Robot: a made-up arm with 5 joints. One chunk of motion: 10 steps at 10 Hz.
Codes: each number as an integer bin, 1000 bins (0 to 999) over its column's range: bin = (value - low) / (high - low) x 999, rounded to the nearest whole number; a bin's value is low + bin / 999 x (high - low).
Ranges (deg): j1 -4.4..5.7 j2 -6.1..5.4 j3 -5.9..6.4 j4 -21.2..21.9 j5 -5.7..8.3
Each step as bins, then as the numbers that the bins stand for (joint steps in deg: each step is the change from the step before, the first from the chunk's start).
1 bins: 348 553 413 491 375
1 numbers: -0.882 0.266 -0.815 -0.017 -0.445
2 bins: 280 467 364 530 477
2 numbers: -1.569 -0.724 -1.418 1.666 0.985
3 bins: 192 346 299 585 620
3 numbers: -2.459 -2.117 -2.219 4.039 2.989
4 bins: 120 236 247 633 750
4 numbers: -3.187 -3.383 -2.859 6.110 4.811
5 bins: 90 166 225 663 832
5 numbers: -3.490 -4.189 -3.130 7.404 5.960
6 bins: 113 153 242 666 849
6 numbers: -3.258 -4.339 -2.920 7.533 6.198
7 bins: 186 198 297 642 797
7 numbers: -2.520 -3.821 -2.243 6.498 5.469
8 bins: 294 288 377 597 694
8 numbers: -1.428 -2.785 -1.258 4.556 4.026
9 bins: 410 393 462 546 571
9 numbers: -0.255 -1.576 -0.212 2.356 2.302
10 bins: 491 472 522 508 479
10 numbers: 0.564 -0.667 0.527 0.717 1.013
